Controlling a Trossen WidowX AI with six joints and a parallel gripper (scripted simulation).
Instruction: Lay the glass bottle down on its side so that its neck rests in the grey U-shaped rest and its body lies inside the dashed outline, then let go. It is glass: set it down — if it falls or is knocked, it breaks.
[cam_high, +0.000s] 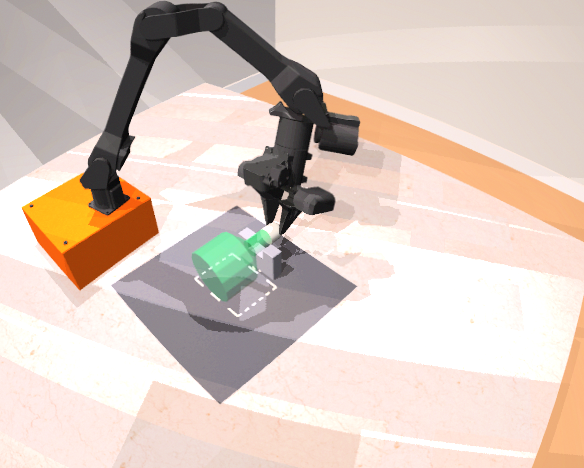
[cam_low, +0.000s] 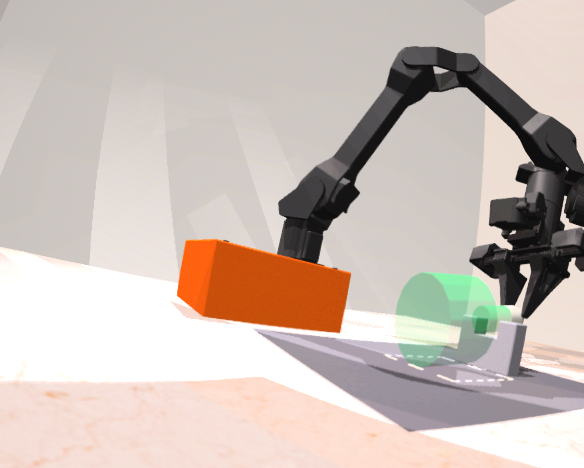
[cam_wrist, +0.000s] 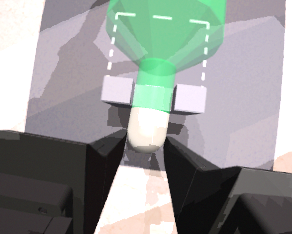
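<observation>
Right now my gripper tip is 20 mm past the green glass bottle, 50 mm to the left of it and 10 mm above it. Round my gripper tip: dark grey mat 30 mm behind, 110 mm to the right, 60 mm below.
</observation>
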